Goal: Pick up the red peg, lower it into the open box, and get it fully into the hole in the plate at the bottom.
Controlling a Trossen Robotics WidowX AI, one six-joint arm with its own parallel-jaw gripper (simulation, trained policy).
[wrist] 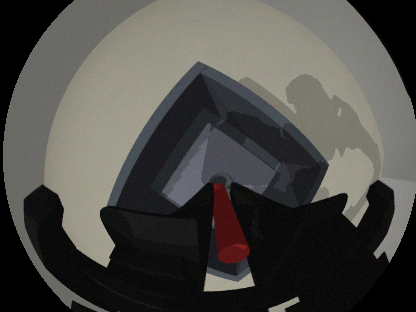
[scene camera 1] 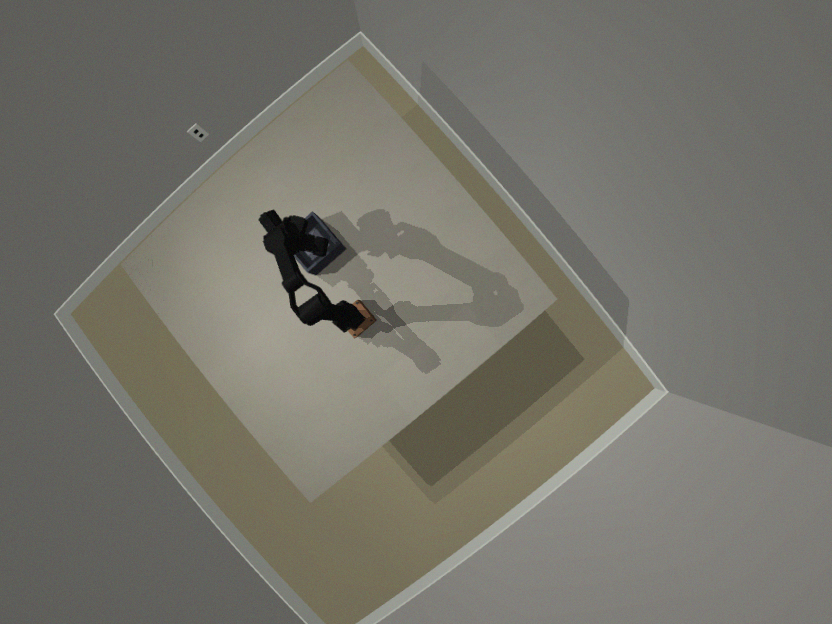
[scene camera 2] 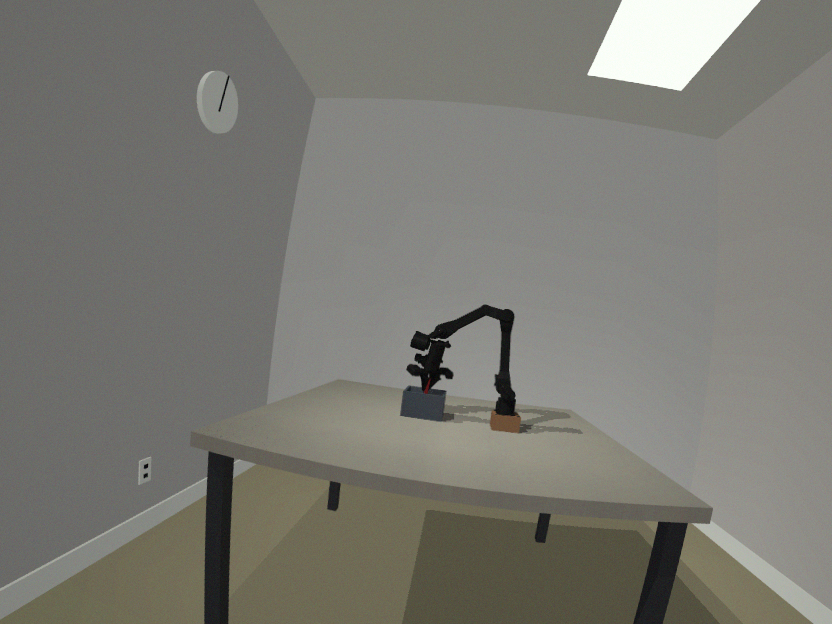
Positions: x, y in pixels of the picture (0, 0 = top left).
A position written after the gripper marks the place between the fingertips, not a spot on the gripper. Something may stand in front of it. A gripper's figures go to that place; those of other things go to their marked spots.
Scene:
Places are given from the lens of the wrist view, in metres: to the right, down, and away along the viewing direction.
gripper (wrist: 221, 188): 0.01, 0.02, 0.10
dark grey box (wrist: 203, 95): -0.01, -0.07, 0.14
red peg (wrist: 231, 245): 0.01, 0.04, 0.05
plate (wrist: 213, 154): 0.00, 0.00, 0.14
The marked spots on the red peg and the plate are 0.10 m apart.

